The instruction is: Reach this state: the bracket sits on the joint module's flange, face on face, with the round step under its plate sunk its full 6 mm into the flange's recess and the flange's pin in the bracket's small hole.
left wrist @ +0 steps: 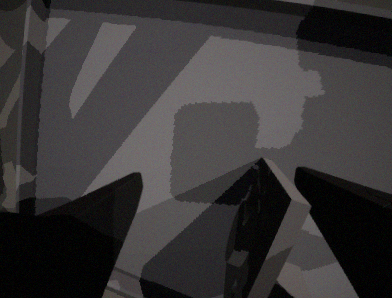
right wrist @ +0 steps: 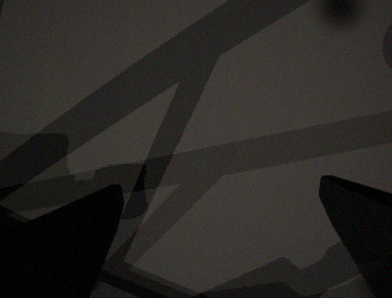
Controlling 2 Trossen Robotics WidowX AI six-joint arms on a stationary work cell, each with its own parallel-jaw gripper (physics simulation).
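Frame: origin at the left arm's base, x up, y right, z ahead, level; metres.
Where they show: left gripper, fingertip midpoint: [left wrist: 217, 177]; right gripper, fingertip midpoint: [right wrist: 220, 190].
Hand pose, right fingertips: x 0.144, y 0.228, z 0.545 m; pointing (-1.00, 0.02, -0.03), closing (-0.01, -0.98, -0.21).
Each offset is from my right fingertips to the top centre of the thing. "*": to the spot under its first point.
The bracket @(* dz -0.361, dx -0.135, dy -0.143 m) [left wrist: 267, 215] stands upright in a grey tray @(dz -0.375, dx -0.178, dy -0.121 m) [left wrist: 150, 19], low in the left wrist view. I see its dark face and a lighter narrow edge; its lower part runs out of the frame. My left gripper [left wrist: 217, 177] is open, with one fingertip on each side of the bracket's top corner in the picture; the bracket appears nearer the right finger. Whether either finger touches it, I cannot tell. My right gripper [right wrist: 220, 190] is open and empty over a dim, shadowed surface. The joint module with its flange and pin cannot be made out in either view.
The tray's raised wall runs across the top and down the left side of the left wrist view. Broad shadows fall on the tray floor. In the right wrist view, long shadow bands cross the surface, and a dark blurred spot shows at the top right.
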